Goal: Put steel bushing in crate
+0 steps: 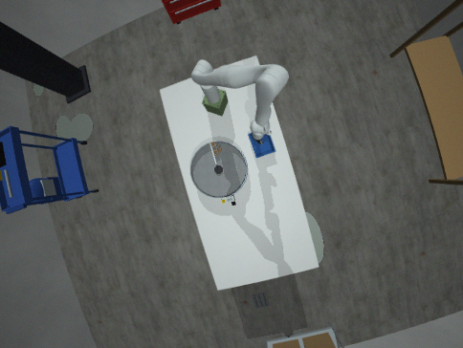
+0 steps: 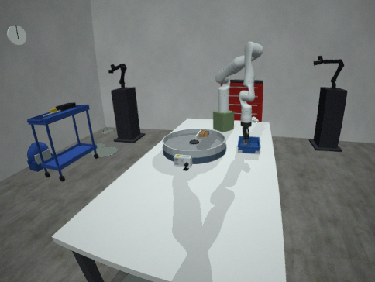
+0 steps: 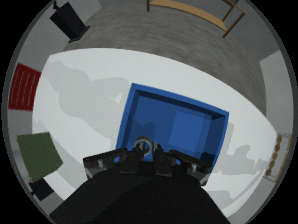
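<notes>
My gripper is now 4 cm short of the blue crate, 3 cm to the right of it and 1 cm above it. From my hand the other things lie so: round grey turning table (13 cm ahead, 34 cm to the right, 1 cm above).
</notes>
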